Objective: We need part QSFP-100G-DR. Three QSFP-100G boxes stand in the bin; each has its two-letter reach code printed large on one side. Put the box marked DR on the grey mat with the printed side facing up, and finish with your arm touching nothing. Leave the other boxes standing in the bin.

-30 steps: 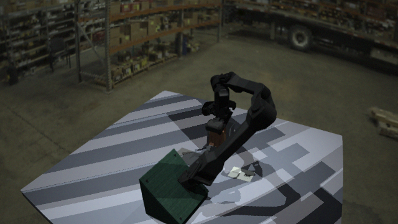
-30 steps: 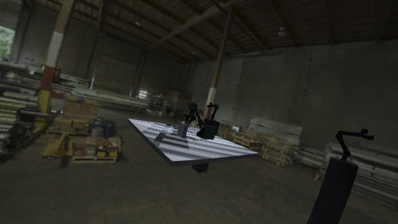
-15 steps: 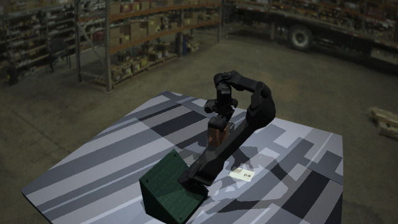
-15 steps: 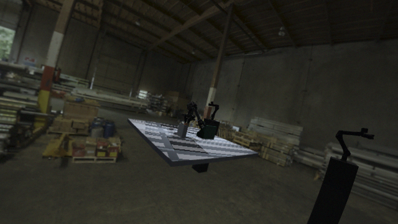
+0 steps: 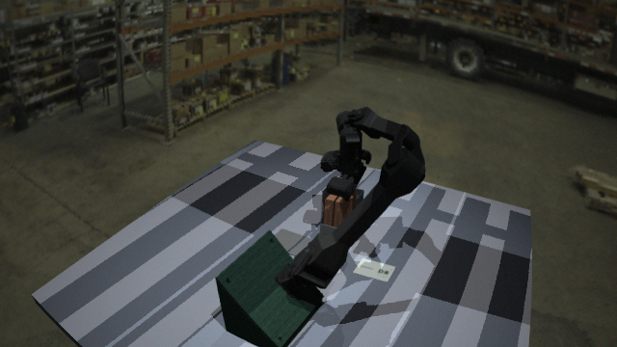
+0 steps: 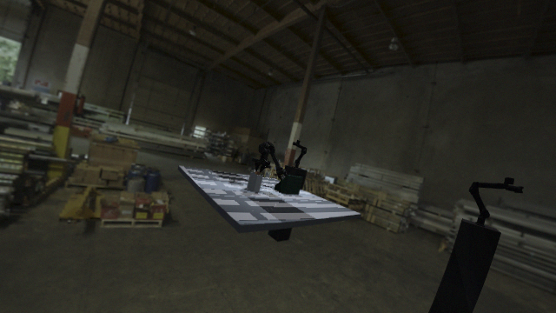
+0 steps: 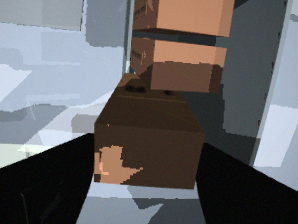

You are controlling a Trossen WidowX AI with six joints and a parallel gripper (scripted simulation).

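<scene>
The grey mat is 150 mm below my gripper tip, 120 mm to the left of it and 90 mm behind it. Round my gripper tip: white card 160 mm below, 130 mm to the right, 100 mm behind.
</scene>
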